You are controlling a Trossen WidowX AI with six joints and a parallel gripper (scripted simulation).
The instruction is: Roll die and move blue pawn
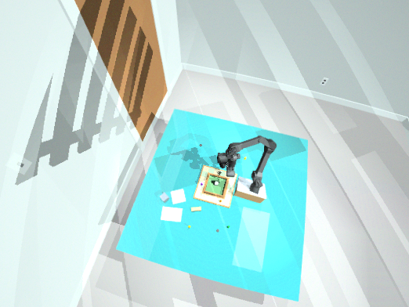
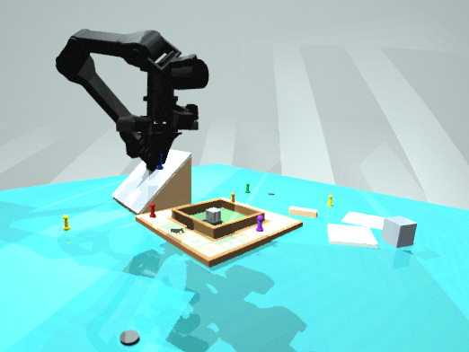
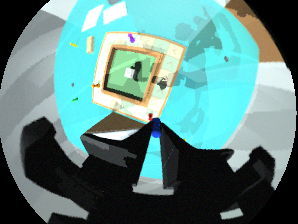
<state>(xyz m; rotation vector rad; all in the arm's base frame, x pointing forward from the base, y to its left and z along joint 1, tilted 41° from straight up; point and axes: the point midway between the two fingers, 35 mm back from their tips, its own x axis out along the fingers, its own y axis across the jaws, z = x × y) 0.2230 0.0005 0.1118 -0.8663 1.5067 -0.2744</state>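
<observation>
Right now the white die is 12 cm below my gripper tip, 11 cm to the left of it and 5 cm ahead of it. Round my gripper tip: red pawn (12 cm below, 5 cm behind, 1 cm to the right); blue pawn (1 cm above); green tray (14 cm below, 12 cm to the left, 5 cm ahead).
</observation>
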